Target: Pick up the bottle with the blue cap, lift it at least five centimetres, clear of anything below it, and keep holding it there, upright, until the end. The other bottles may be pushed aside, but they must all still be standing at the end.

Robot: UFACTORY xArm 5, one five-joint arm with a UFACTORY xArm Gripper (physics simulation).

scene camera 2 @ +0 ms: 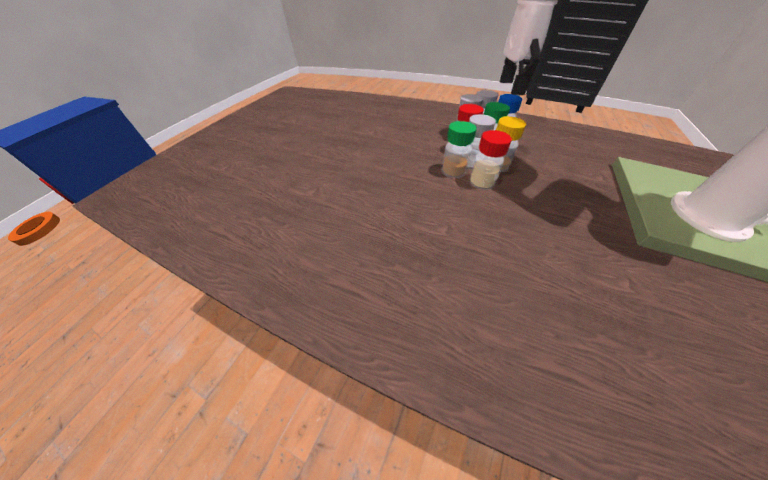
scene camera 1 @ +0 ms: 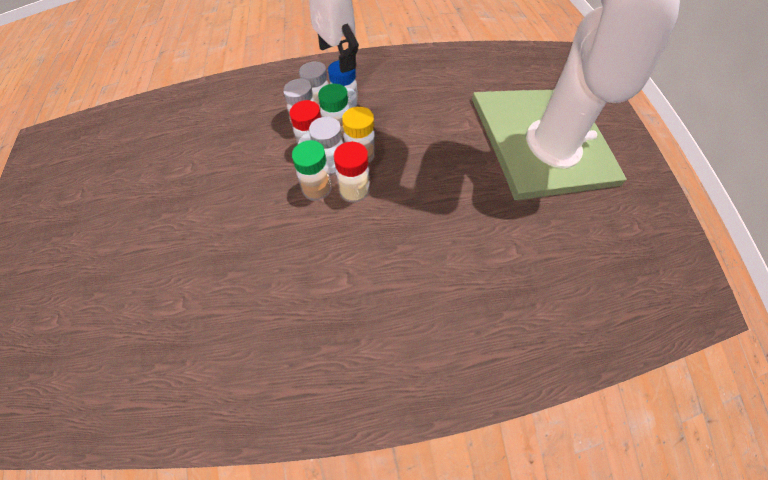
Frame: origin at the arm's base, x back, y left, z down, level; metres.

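Seen in the pictures: gripper, fingertip midpoint: [scene camera 2: 511, 88] [scene camera 1: 337, 58]; arm's base at its link origin: [scene camera 2: 707, 216] [scene camera 1: 554, 144].
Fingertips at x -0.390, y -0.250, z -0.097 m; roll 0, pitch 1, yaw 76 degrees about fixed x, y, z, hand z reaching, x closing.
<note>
Offsets run from my fingertips to a thing's top centre. "spot": to the spot under its first point.
The blue-capped bottle {dx +0.005, dy +0.011, dz +0.018 m} [scene camera 1: 342, 74] [scene camera 2: 510, 103] stands upright at the back right of a tight cluster; its body is partly hidden by neighbours. My gripper [scene camera 1: 335, 55] [scene camera 2: 513, 82] is open and empty, pointing down above the back of the cluster. One black finger overlaps the blue cap in the scene camera 1 view; in the scene camera 2 view the fingertips are just above the cap. A dark-green-capped bottle {dx -0.028, dy +0.080, dz +0.018 m} [scene camera 1: 333, 98] [scene camera 2: 496, 112] stands in front of it, and a grey-capped bottle {dx -0.052, dy -0.004, dz +0.018 m} [scene camera 1: 313, 74] [scene camera 2: 486, 96] on its left. All visible bottles stand.
Nearer stand a yellow-capped bottle {dx +0.001, dy +0.158, dz +0.018 m} [scene camera 1: 357, 122] [scene camera 2: 511, 128], a white-capped bottle {dx -0.060, dy +0.164, dz +0.018 m} [scene camera 1: 325, 131], a bright-green-capped bottle {dx -0.097, dy +0.210, dz +0.018 m} [scene camera 1: 309, 157] and two red-capped bottles, one at the front {spot: dx -0.033, dy +0.246, dz +0.018 m} [scene camera 1: 351, 159]. Another grey-capped bottle {dx -0.090, dy +0.040, dz +0.018 m} [scene camera 1: 297, 92] is back left. The arm base stands on a green board [scene camera 1: 498, 113] at the right.
</note>
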